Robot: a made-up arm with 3 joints.
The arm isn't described. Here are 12 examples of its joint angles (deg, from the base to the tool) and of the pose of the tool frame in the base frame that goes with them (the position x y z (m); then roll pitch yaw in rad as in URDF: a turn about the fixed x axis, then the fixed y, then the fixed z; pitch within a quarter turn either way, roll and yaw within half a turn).
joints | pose
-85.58 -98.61 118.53 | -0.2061 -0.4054 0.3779 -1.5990 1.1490 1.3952
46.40 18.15 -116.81 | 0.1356 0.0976 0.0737 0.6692 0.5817 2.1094
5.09 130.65 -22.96 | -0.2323 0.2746 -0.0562 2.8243 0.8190 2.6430
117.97 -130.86 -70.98 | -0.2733 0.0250 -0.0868 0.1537 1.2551 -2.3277
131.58 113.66 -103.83 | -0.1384 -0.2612 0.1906 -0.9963 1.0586 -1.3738
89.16 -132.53 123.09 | -0.4083 0.2892 0.0336 1.5887 -0.9824 -0.8434
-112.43 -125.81 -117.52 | -0.2694 -0.2180 0.2520 -0.5999 -1.2969 0.0295
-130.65 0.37 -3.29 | 0.2044 -0.2496 0.3733 2.2812 -0.0478 -0.0325
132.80 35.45 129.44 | 0.2604 -0.2264 0.1965 2.1938 -0.3218 2.1478
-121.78 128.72 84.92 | -0.3197 0.1706 0.5510 0.9737 0.9448 1.6655
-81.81 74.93 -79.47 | 0.0064 0.2014 0.3694 1.4542 -1.2469 1.4210
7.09 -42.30 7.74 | 0.1078 0.3385 0.4147 -0.0441 -0.7456 -0.0699
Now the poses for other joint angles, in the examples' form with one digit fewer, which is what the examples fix.
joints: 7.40 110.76 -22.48
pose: -0.145 0.261 -0.100 2.551 1.134 2.456
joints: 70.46 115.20 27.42
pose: -0.203 -0.204 -0.207 -1.716 -0.166 -1.964
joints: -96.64 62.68 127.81
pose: 0.133 0.299 0.367 -1.671 1.012 -2.130
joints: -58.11 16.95 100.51
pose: 0.320 0.150 0.319 -0.545 0.939 -1.871
